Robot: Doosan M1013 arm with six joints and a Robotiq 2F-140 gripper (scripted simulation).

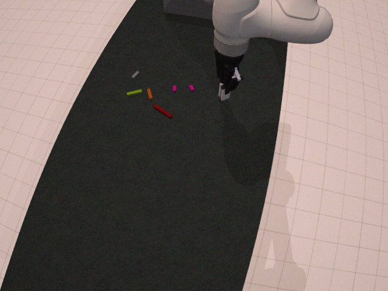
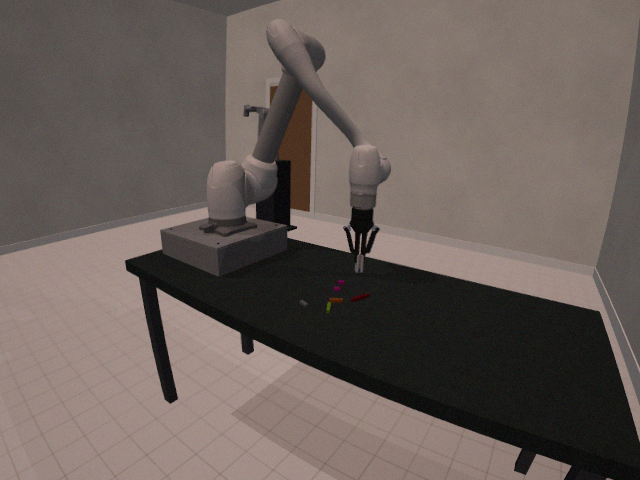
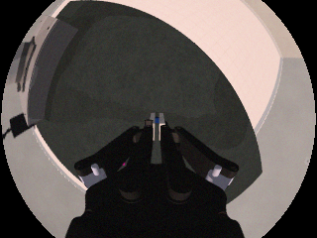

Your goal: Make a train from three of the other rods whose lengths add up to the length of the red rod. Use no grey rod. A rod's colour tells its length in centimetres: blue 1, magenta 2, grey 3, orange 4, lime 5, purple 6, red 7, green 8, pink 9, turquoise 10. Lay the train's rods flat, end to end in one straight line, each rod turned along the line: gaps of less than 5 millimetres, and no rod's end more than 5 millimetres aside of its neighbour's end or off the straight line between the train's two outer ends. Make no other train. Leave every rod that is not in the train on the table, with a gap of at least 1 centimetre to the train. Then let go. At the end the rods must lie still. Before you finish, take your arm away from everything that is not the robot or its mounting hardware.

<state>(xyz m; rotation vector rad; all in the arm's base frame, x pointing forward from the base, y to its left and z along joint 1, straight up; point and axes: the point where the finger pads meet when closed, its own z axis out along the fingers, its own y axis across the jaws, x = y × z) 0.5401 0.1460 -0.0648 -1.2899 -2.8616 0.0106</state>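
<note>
Right now my hand is 170 mm to the left of the red rod, 100 mm short of it and 40 mm above it. The rest, counted from my hand: blue rod (30 mm below); lime rod (280 mm to the right, 60 mm ahead, 40 mm below); orange rod (230 mm to the right, 50 mm ahead, 40 mm below).
</note>
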